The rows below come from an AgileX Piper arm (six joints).
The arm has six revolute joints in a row. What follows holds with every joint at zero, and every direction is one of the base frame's. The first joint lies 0.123 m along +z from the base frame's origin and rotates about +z. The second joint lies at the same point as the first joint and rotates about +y. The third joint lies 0.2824 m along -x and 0.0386 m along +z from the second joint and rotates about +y. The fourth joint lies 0.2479 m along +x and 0.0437 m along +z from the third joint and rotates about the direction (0.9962, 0, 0.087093). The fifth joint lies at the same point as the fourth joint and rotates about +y. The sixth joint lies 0.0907 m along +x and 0.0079 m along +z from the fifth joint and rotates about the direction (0.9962, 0, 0.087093). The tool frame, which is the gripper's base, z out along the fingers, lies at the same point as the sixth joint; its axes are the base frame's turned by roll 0, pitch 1.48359 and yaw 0 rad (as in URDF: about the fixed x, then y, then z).
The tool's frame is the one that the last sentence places.
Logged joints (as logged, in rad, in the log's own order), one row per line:
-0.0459, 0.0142, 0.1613, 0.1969, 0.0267, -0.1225
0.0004, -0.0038, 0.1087, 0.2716, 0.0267, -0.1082
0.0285, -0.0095, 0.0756, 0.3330, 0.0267, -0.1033
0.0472, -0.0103, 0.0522, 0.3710, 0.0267, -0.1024
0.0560, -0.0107, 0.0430, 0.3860, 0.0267, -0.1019
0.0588, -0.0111, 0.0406, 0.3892, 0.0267, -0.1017
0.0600, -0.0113, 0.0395, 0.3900, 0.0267, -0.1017
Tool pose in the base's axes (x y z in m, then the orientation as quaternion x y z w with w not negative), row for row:
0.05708, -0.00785, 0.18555, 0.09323, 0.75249, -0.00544, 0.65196
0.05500, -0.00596, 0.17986, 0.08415, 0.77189, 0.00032, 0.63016
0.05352, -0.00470, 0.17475, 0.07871, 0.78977, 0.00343, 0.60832
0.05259, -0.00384, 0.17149, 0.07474, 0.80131, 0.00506, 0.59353
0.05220, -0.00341, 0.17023, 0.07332, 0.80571, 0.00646, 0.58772
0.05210, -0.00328, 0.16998, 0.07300, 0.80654, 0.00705, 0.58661
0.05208, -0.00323, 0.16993, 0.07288, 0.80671, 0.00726, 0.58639
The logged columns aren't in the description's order. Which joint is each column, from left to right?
Columns, left to right: joint 4, joint 2, joint 6, joint 5, joint 3, joint 1.
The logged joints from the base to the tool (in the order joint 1, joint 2, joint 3, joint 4, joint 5, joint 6), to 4 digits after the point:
-0.1225, 0.0142, 0.0267, -0.0459, 0.1969, 0.1613
-0.1082, -0.0038, 0.0267, 0.0004, 0.2716, 0.1087
-0.1033, -0.0095, 0.0267, 0.0285, 0.3330, 0.0756
-0.1024, -0.0103, 0.0267, 0.0472, 0.3710, 0.0522
-0.1019, -0.0107, 0.0267, 0.0560, 0.3860, 0.0430
-0.1017, -0.0111, 0.0267, 0.0588, 0.3892, 0.0406
-0.1017, -0.0113, 0.0267, 0.0600, 0.3900, 0.0395

